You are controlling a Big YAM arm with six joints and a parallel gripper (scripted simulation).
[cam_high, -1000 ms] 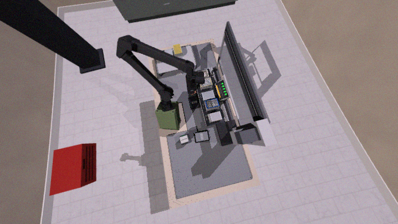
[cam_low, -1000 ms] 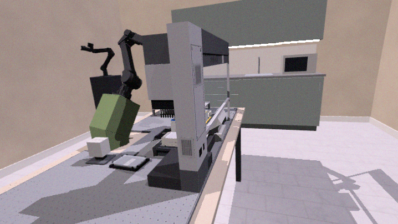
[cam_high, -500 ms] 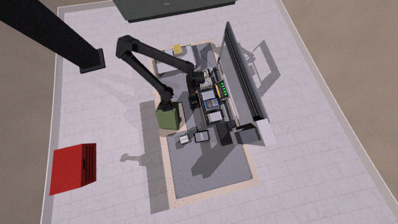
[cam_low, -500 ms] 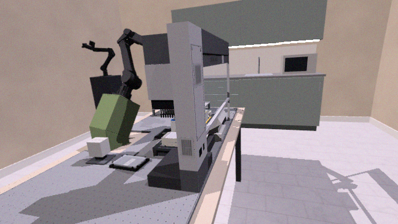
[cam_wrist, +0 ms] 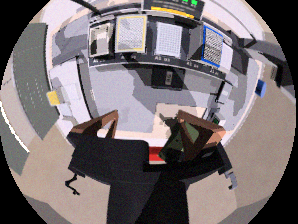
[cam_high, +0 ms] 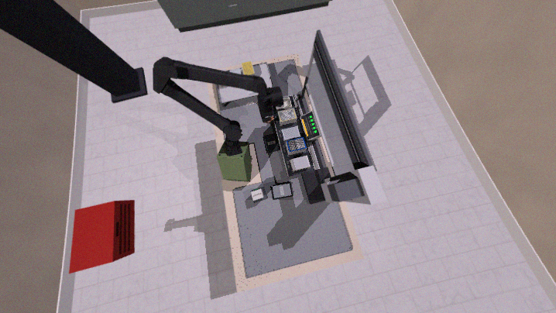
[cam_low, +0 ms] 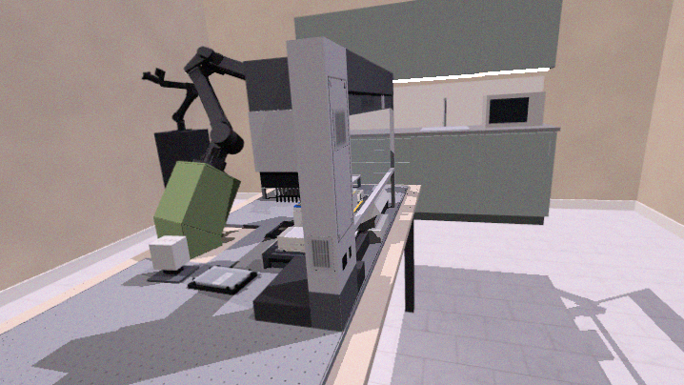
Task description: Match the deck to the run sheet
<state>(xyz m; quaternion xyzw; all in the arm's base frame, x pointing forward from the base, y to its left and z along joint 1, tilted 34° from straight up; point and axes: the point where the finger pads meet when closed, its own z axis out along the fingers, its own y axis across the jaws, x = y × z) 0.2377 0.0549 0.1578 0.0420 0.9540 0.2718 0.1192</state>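
Right now my hand is 190 mm above the yellow-framed tip rack, 160 mm short of it and 40 mm to the right of it. Also, from my hand: one-well reservoir 230 mm below, 180 mm ahead, 170 mm to the left; then white block 320 mm to the right, 210 mm below, 140 mm ahead; then blue-framed tip rack 210 mm to the right, 170 mm below, 140 mm ahead.
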